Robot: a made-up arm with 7 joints. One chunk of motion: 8 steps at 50 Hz.
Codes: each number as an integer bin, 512 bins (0 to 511) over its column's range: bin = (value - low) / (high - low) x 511, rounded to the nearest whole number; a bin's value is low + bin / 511 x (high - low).
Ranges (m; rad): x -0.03..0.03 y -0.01..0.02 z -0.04..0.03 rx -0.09..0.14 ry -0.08..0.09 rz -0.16..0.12
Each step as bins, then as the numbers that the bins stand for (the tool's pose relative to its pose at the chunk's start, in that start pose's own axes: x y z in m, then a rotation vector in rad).
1 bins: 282 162 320 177 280 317
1 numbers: 0.0031 -0.0005 0.0038 -0.0103 0.0132 0.0137
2 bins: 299 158 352 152 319 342
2 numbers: 0.0051 -0.0007 0.0082 -0.0216 0.0261 0.0274
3 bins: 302 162 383 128 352 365
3 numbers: 0.0055 -0.0005 0.0125 -0.0324 0.0371 0.0400
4 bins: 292 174 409 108 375 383
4 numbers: 0.0043 0.0002 0.0160 -0.0414 0.0448 0.0499
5 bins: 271 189 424 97 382 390
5 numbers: 0.0018 0.0011 0.0181 -0.0463 0.0471 0.0537
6 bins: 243 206 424 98 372 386
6 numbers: -0.0015 0.0021 0.0181 -0.0459 0.0438 0.0515
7 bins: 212 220 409 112 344 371
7 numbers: -0.0051 0.0029 0.0160 -0.0396 0.0344 0.0433
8 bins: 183 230 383 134 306 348
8 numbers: -0.0085 0.0035 0.0125 -0.0297 0.0218 0.0307
